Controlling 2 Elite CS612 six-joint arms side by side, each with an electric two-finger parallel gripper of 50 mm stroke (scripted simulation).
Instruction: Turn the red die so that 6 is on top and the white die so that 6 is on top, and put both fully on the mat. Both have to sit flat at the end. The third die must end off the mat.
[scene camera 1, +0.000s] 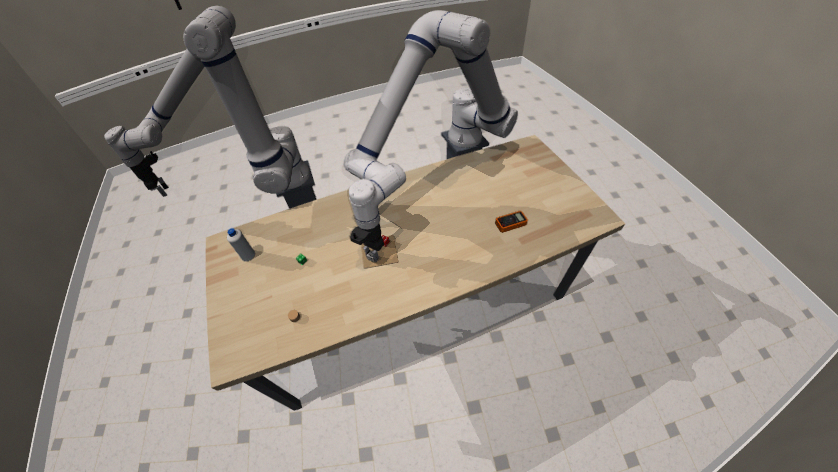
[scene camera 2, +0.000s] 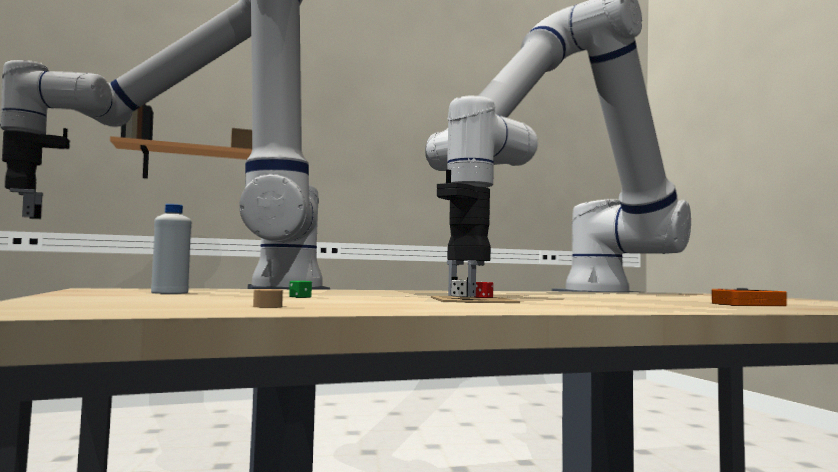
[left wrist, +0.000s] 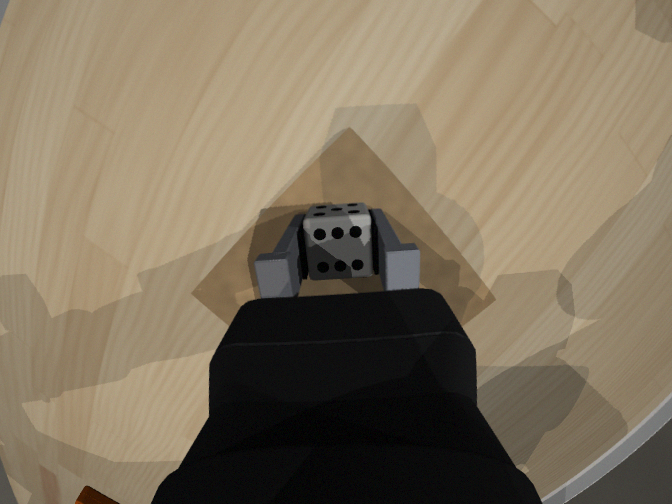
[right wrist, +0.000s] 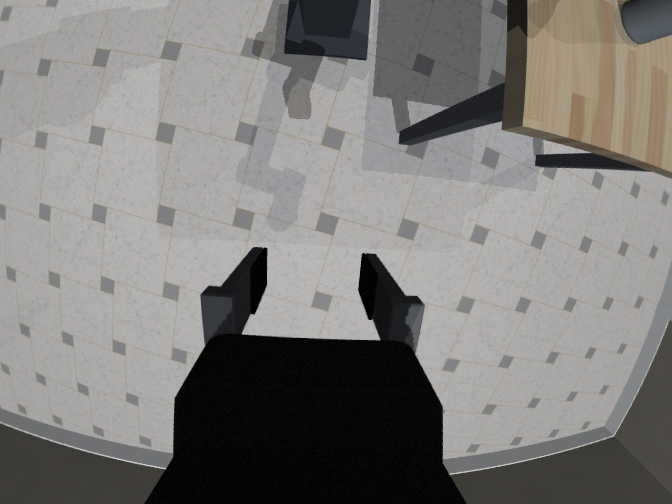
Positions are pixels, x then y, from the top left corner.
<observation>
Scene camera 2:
my left gripper: 461, 296
my right gripper: 31, 217
orange multimeter: 741, 296
grey bottle: 172, 235
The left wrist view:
my left gripper: 339, 231
brown mat: 348, 171
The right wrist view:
my right gripper: 313, 269
</observation>
